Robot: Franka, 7 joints.
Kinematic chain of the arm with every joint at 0, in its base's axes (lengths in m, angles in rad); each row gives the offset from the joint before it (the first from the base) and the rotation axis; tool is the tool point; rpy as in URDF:
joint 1: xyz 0 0 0.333 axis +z
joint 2: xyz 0 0 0 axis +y
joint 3: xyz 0 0 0.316 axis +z
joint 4: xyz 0.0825 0 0 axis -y
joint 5: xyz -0.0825 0 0.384 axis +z
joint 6: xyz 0 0 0 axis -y
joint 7: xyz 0.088 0 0 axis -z
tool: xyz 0 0 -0.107 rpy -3.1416 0 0
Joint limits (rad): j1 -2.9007..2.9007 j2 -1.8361..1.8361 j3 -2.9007..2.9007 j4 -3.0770..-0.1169 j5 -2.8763..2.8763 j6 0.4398..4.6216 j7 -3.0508..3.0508
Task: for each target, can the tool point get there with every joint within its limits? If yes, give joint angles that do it. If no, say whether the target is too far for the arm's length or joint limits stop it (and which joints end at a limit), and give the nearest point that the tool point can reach.
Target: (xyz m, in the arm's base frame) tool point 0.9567 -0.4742 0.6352
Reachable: no: too far | nearest point 0.7396 -0.3666 0.5666 | short by 0.252 m
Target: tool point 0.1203 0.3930 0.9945
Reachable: yes | joints 1.2949 0.1551 -0.2331 -0.9583 -0.4688 3.8608 -0.4976
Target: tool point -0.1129 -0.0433 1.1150
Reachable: yes | joints 0.4273 -0.5573 -0.3588 -0.7554 1.9733 1.3067 2.1038
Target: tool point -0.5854 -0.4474 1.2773
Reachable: no: too far | nearest point -0.4193 -0.3205 1.0094 | short by 0.340 m
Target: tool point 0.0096 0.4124 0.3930
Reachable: yes | joints 2.2026 -0.3642 -0.7854 -2.4760 0.7444 1.8456 -1.8417
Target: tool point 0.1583 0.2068 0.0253
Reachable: yes | joints 0.6010 0.5872 0.2498 -2.7766 0.3153 2.7993 1.5780
